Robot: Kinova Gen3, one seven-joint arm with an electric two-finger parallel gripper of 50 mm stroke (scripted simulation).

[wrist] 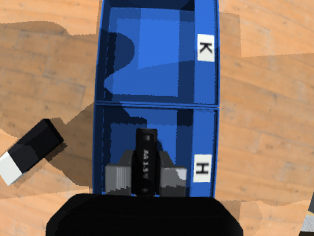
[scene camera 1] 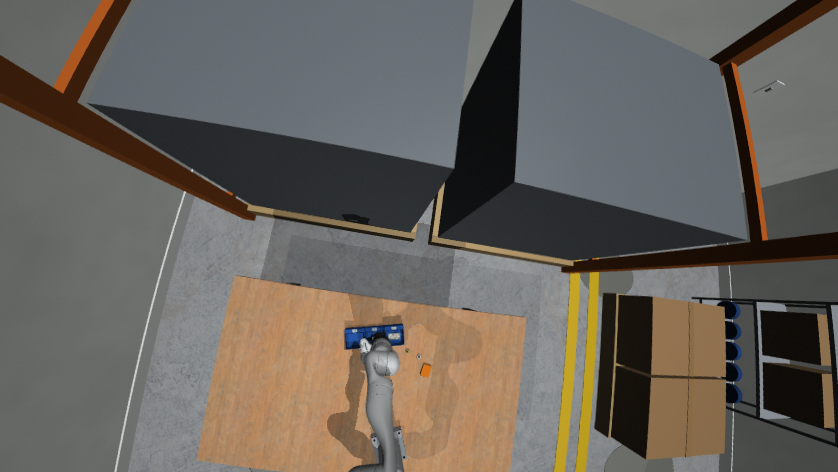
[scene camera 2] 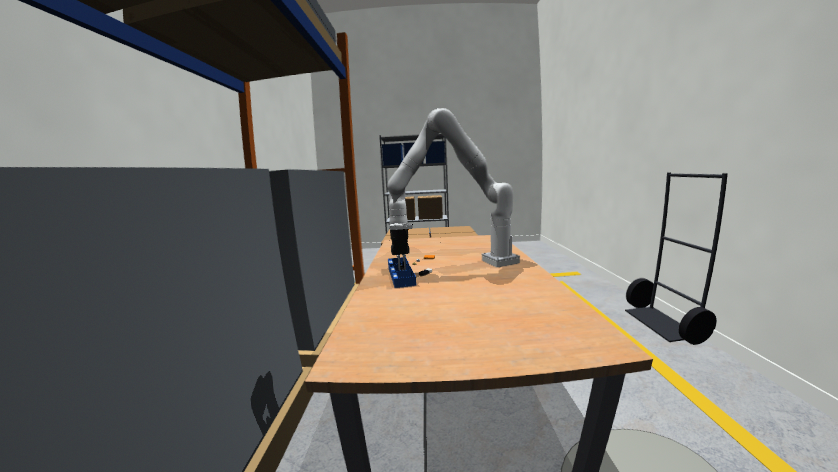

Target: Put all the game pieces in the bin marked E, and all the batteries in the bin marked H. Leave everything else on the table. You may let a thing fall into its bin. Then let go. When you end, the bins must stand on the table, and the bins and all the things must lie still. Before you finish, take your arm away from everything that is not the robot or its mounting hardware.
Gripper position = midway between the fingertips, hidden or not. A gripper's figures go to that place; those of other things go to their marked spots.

My gripper [wrist: 145,165]: 18 cm from the lens. A black battery [wrist: 146,138]: 17 cm from the lens.
